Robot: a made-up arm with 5 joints.
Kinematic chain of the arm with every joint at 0, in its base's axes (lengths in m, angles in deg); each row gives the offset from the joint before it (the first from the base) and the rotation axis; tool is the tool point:
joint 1: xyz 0 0 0.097 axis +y
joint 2: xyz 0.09 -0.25 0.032 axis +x
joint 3: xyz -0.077 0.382 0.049 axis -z
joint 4: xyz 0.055 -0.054 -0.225 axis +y
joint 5: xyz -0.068 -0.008 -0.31 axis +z
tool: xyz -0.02 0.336 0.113
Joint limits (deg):
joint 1: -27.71..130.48
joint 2: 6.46..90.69
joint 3: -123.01..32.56
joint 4: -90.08..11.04
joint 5: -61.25..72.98
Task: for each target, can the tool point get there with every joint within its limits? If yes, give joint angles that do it. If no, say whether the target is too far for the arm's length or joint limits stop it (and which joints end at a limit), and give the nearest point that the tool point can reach.
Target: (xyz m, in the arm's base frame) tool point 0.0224 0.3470 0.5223
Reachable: yes | joints 43.89 61.01 -99.60 -76.23 13.06
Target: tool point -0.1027 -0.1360 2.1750
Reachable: no: too far | nearest point -0.0389 -0.0425 0.8847 | short by 1.295 m
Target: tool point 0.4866 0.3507 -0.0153
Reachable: yes | joints 84.88 63.71 -3.95 -36.94 -12.44
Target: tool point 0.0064 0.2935 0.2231
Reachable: yes | joints 56.18 72.93 -89.15 -25.38 55.56
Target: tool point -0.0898 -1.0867 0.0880
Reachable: no: joint limits stop it (at a limit: joint 2, joint 4, joint 5) | nearest point -0.2575 -0.2060 0.0712 | short by 0.897 m
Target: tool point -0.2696 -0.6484 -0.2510
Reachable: no: joint limits stop it (at a limit: joint 2, joint 5) | nearest point -0.1595 -0.2055 -0.1089 | short by 0.478 m
